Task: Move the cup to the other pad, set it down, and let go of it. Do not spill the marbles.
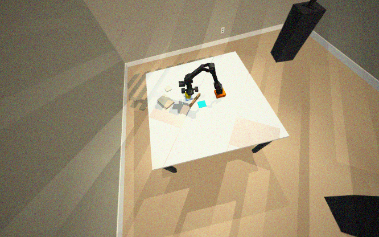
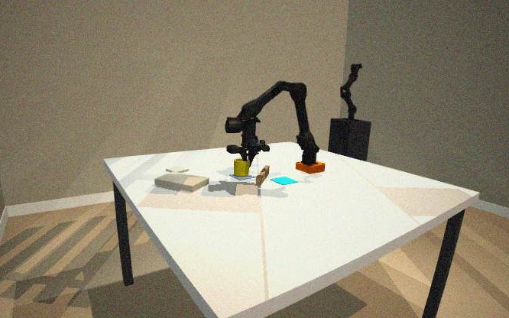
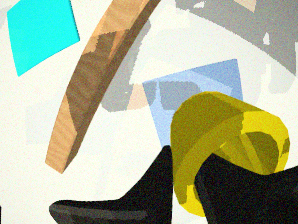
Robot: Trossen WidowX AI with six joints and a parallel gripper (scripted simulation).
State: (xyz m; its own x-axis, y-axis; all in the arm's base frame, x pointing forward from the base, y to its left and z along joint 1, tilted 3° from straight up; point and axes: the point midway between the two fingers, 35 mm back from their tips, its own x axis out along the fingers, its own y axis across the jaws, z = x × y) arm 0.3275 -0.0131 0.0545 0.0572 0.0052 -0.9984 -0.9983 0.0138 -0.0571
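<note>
Now: gripper tip 50 mm above the blue pad, 30 mm short of it and 10 mm to the right of it. From my gripper tip the other things lie so: cyan pad 120 mm to the left, 120 mm behind, 50 mm below; wooden bar 70 mm to the left, 40 mm behind, 30 mm below; yellow cup 20 mm ahead.
</note>
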